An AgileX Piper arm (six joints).
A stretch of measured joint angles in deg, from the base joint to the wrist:
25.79, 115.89, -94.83, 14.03, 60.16, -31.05
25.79, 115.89, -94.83, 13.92, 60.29, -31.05
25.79, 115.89, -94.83, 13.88, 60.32, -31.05
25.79, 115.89, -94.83, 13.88, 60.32, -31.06
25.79, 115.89, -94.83, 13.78, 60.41, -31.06
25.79, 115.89, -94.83, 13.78, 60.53, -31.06
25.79, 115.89, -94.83, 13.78, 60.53, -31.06
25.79, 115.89, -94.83, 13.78, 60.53, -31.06
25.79, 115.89, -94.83, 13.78, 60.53, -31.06
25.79, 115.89, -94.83, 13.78, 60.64, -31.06
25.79, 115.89, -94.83, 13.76, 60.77, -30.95
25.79, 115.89, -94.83, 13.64, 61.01, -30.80
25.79, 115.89, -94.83, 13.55, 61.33, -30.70
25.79, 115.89, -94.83, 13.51, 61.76, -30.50
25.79, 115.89, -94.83, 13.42, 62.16, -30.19
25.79, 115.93, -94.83, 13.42, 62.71, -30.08
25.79, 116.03, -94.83, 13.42, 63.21, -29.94
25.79, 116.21, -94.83, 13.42, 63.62, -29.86
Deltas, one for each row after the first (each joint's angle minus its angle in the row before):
0.00, 0.00, 0.00, -0.11, 0.13, 0.00
0.00, 0.00, 0.00, -0.04, 0.03, 0.00
0.00, 0.00, 0.00, 0.00, 0.00, -0.01
0.00, 0.00, 0.00, -0.10, 0.09, 0.00
0.00, 0.00, 0.00, 0.00, 0.12, 0.00
0.00, 0.00, 0.00, 0.00, 0.00, 0.00
0.00, 0.00, 0.00, 0.00, 0.00, 0.00
0.00, 0.00, 0.00, 0.00, 0.00, 0.00
0.00, 0.00, 0.00, 0.00, 0.11, 0.00
0.00, 0.00, 0.00, -0.02, 0.13, 0.11
0.00, 0.00, 0.00, -0.12, 0.24, 0.15
0.00, 0.00, 0.00, -0.09, 0.32, 0.10
0.00, 0.00, 0.00, -0.04, 0.43, 0.20
0.00, 0.00, 0.00, -0.09, 0.40, 0.31
0.00, 0.04, 0.00, 0.00, 0.55, 0.11
0.00, 0.10, 0.00, 0.00, 0.50, 0.14
0.00, 0.18, 0.00, 0.00, 0.41, 0.08

